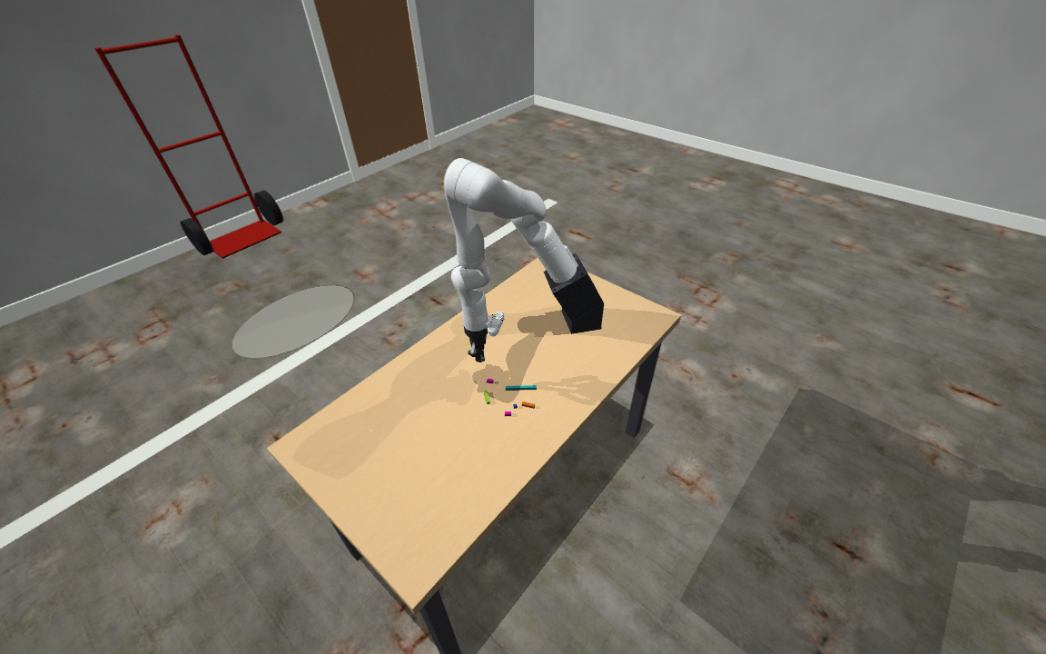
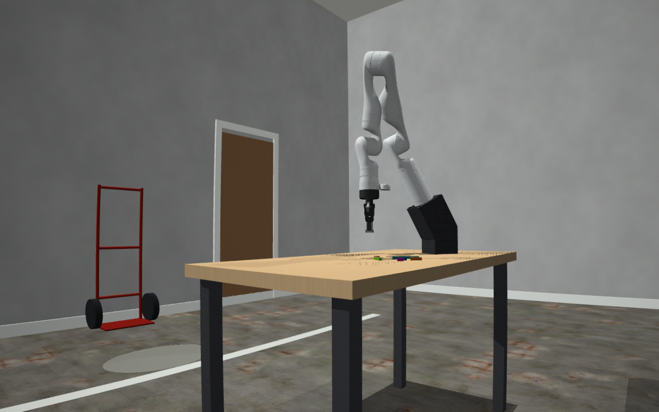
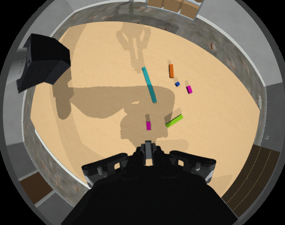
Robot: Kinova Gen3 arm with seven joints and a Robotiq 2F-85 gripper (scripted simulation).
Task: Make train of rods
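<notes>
The lime rod lies 110 mm below my hand, 70 mm to the left of it and 40 mm ahead of it. From my hand the other things lie so: grey rod 10 mm below; then turquoise rod 120 mm to the left, 110 mm below, 60 mm behind; then blue rod 160 mm to the left, 110 mm below.
</notes>
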